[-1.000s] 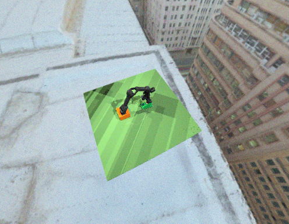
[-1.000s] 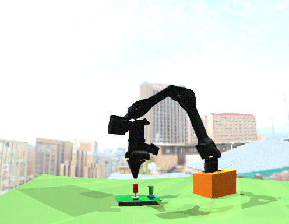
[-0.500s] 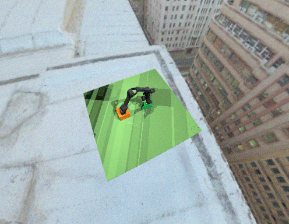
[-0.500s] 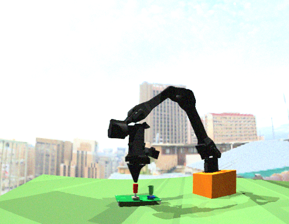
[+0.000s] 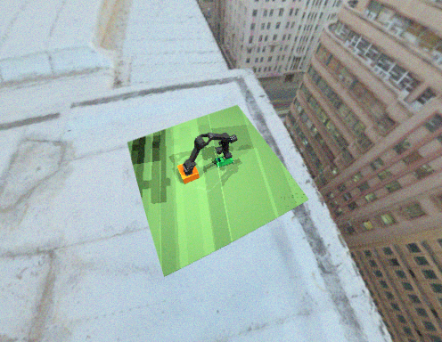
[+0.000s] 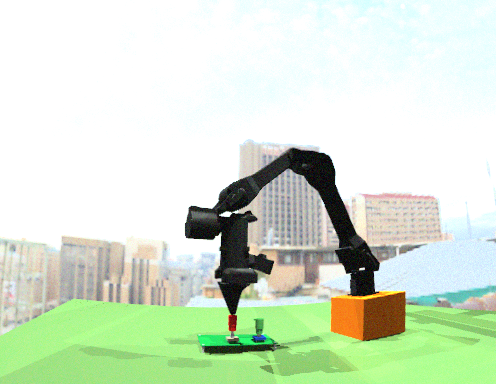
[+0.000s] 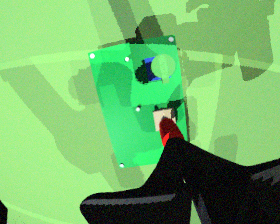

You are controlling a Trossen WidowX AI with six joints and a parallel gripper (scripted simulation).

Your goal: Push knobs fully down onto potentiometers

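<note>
Now: gripper tip 20 mm above the red knob. Also, from my gripper tip: green knob (50 mm behind, 20 mm below, 10 mm to the left).
</note>
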